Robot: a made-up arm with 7 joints.
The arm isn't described. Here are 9 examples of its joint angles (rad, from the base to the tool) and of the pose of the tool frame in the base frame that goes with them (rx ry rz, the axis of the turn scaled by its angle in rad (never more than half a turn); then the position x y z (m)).
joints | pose
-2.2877 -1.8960 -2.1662 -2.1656 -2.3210 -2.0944 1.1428 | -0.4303 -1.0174 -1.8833 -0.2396 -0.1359 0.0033
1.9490 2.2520 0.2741 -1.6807 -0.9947 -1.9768 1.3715 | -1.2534 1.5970 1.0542 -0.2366 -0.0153 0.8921
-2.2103 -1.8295 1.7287 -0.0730 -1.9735 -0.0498 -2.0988 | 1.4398 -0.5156 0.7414 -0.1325 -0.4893 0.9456
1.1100 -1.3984 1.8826 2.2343 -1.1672 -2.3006 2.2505 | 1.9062 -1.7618 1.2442 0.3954 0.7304 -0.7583
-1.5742 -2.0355 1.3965 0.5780 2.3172 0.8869 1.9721 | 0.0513 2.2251 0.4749 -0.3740 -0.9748 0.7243
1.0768 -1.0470 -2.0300 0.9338 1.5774 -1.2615 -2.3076 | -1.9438 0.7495 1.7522 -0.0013 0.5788 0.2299
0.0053 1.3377 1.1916 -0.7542 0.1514 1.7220 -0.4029 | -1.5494 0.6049 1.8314 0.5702 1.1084 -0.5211
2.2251 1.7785 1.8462 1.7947 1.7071 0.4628 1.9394 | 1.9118 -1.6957 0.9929 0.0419 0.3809 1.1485
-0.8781 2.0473 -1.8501 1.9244 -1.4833 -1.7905 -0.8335 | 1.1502 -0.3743 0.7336 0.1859 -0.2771 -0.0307
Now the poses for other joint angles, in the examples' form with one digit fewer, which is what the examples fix.
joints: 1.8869 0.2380 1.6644 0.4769 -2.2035 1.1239 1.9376
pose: -0.874 -0.618 1.489 0.797 0.929 0.739
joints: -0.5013 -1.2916 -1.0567 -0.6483 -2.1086 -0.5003 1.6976
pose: 0.058 0.968 -2.419 -0.154 -0.070 0.624
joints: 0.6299 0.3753 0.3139 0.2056 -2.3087 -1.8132 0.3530
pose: 0.099 2.150 -1.663 0.815 0.206 0.392
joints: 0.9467 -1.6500 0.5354 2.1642 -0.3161 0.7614 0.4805
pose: -1.388 1.403 0.763 0.352 -0.240 -0.852
